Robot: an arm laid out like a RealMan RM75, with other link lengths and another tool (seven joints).
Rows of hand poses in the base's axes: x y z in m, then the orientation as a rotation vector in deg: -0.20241, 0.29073, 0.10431, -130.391, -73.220, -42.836; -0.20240, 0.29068, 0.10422, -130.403, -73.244, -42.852; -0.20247, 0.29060, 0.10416, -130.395, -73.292, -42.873; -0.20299, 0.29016, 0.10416, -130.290, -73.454, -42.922; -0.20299, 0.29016, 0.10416, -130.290, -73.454, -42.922; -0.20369, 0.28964, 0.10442, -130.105, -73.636, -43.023; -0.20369, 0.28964, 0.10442, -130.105, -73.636, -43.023; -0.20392, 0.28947, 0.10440, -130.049, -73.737, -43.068; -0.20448, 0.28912, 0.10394, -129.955, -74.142, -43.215; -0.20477, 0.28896, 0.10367, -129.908, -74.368, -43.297; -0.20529, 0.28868, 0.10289, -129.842, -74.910, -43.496; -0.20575, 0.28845, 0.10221, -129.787, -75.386, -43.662; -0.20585, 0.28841, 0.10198, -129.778, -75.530, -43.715; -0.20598, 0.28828, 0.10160, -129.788, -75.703, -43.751; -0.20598, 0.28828, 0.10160, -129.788, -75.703, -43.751; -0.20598, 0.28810, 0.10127, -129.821, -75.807, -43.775; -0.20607, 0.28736, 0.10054, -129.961, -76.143, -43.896; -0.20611, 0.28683, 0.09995, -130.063, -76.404, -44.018; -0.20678, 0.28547, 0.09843, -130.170, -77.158, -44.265; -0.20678, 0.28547, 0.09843, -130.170, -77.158, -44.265; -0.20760, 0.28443, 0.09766, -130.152, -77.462, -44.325; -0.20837, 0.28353, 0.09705, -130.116, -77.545, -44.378; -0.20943, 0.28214, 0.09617, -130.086, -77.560, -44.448
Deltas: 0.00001, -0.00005, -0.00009, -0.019, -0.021, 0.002; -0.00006, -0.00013, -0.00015, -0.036, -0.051, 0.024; -0.00058, -0.00057, -0.00015, -0.037, -0.126, 0.147; -0.00058, -0.00057, -0.00015, -0.037, -0.126, 0.147; -0.00128, -0.00109, 0.00011, 0.019, -0.232, 0.310; -0.00128, -0.00109, 0.00011, 0.019, -0.232, 0.310; -0.00151, -0.00126, 0.00009, 0.013, -0.291, 0.378; -0.00207, -0.00161, -0.00037, -0.112, -0.519, 0.589; -0.00236, -0.00177, -0.00064, -0.187, -0.647, 0.703; -0.00288, -0.00205, -0.00142, -0.400, -0.962, 0.952; -0.00334, -0.00228, -0.00210, -0.592, -1.233, 1.170; -0.00344, -0.00232, -0.00233, -0.656, -1.319, 1.231; -0.00357, -0.00245, -0.00271, -0.751, -1.404, 1.300; -0.00357, -0.00245, -0.00271, -0.751, -1.404, 1.300; -0.00357, -0.00263, -0.00304, -0.829, -1.461, 1.326; -0.00366, -0.00337, -0.00377, -1.097, -1.680, 1.383; -0.00370, -0.00390, -0.00436, -1.297, -1.868, 1.425; -0.00437, -0.00526, -0.00588, -1.751, -2.313, 1.665; -0.00437, -0.00526, -0.00588, -1.751, -2.313, 1.665; -0.00519, -0.00630, -0.00665, -1.895, -2.457, 1.803; -0.00596, -0.00720, -0.00726, -1.906, -2.517, 1.849; -0.00702, -0.00859, -0.00814, -1.883, -2.567, 1.856
